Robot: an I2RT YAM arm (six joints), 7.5 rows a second.
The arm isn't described. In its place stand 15 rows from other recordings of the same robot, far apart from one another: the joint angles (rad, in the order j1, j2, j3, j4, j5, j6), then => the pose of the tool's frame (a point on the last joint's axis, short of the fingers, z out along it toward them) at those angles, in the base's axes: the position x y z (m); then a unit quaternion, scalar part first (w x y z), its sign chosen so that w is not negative.
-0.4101, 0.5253, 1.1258, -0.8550, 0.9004, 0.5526 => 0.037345 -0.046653 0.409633 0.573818 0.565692 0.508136 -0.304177
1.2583, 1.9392, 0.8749, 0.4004, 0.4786, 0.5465 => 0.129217 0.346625 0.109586 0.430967 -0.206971 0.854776 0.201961
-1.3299, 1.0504, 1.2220, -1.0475, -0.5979, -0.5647 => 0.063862 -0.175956 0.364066 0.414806 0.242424 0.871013 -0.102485
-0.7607, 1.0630, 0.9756, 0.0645, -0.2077, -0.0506 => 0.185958 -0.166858 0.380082 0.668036 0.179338 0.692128 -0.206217
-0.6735, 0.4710, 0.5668, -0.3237, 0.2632, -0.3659 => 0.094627 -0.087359 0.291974 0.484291 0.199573 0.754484 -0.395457
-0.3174, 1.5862, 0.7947, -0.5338, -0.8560, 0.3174 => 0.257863 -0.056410 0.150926 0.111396 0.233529 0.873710 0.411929
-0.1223, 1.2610, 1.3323, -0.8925, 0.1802, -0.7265 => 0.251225 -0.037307 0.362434 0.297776 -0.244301 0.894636 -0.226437
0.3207, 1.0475, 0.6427, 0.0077, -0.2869, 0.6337 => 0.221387 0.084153 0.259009 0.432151 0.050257 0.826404 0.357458
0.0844, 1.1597, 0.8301, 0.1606, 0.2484, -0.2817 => 0.272461 0.014267 0.314728 0.627501 -0.059490 0.760249 -0.157245
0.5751, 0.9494, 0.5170, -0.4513, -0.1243, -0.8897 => 0.151366 0.103374 0.195444 0.341190 -0.643924 0.684781 0.005095
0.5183, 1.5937, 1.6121, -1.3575, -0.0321, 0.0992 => 0.255744 0.147168 0.335276 0.105265 -0.208413 0.971057 0.050307
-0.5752, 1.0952, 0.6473, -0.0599, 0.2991, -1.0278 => 0.195949 -0.139541 0.243657 0.256357 -0.117674 0.847636 -0.449386
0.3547, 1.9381, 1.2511, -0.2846, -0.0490, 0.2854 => 0.378307 0.141971 0.160427 0.272701 -0.040316 0.954345 0.115044
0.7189, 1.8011, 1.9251, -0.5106, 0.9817, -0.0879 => 0.322626 0.243005 0.425014 0.589280 -0.045308 0.776332 -0.219100
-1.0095, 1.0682, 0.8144, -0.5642, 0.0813, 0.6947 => 0.114600 -0.187696 0.261519 0.356805 0.709231 0.600563 -0.094896
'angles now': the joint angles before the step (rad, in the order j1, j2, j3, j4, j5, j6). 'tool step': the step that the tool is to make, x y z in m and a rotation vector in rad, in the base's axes. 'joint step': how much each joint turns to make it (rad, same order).
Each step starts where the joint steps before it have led.
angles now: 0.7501 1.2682 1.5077 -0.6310 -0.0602 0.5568
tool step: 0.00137 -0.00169 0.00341 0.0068 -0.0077 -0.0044
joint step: -0.0087 0.0023 0.0122 0.0003 -0.0039 -0.0018
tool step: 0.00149 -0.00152 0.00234 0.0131 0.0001 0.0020
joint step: -0.0100 0.0016 0.0074 0.0033 -0.0147 0.0047
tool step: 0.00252 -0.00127 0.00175 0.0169 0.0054 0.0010
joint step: -0.0123 0.0042 0.0068 0.0055 -0.0182 0.0104
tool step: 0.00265 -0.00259 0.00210 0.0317 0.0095 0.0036
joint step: -0.0179 0.0000 0.0020 0.0138 -0.0307 0.0210
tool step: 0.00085 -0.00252 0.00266 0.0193 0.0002 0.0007
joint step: -0.0115 -0.0026 0.0039 0.0071 -0.0165 0.0101
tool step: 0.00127 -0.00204 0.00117 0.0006 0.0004 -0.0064
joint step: -0.0094 0.0010 0.0059 -0.0049 -0.0030 -0.0003
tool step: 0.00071 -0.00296 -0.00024 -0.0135 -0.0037 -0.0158
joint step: -0.0090 -0.0029 0.0004 -0.0102 0.0107 -0.0099
